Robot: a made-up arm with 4 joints.
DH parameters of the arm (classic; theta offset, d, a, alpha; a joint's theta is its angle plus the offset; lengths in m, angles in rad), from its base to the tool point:
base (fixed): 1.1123 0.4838 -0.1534 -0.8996
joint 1: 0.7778 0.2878 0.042 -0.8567
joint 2: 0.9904 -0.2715 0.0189 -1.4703
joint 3: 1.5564 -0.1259 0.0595 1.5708
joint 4: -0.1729 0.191 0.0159 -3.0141
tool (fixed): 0.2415 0.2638 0 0
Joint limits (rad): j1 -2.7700..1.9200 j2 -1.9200..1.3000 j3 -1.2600..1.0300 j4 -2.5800..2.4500
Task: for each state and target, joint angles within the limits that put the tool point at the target. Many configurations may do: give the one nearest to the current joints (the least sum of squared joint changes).
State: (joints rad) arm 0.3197 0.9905 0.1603 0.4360
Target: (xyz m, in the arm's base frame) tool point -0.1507 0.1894 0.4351
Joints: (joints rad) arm 0.9479 0.6267 0.5184 0.3196
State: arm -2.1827 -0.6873 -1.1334 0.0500
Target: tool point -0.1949 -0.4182 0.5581
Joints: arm -2.6517 -0.0555 -1.2600 0.0767
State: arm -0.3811 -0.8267 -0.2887 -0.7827
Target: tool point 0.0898 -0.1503 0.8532
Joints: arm -0.7720 -0.8454 -0.4338 -1.1177
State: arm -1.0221 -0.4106 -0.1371 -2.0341
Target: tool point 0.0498 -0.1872 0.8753
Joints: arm -1.1081 -0.0909 -0.0789 -2.0939
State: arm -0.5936 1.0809 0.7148 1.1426
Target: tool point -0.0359 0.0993 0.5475
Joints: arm 0.0225 1.3000 0.8676 1.6128
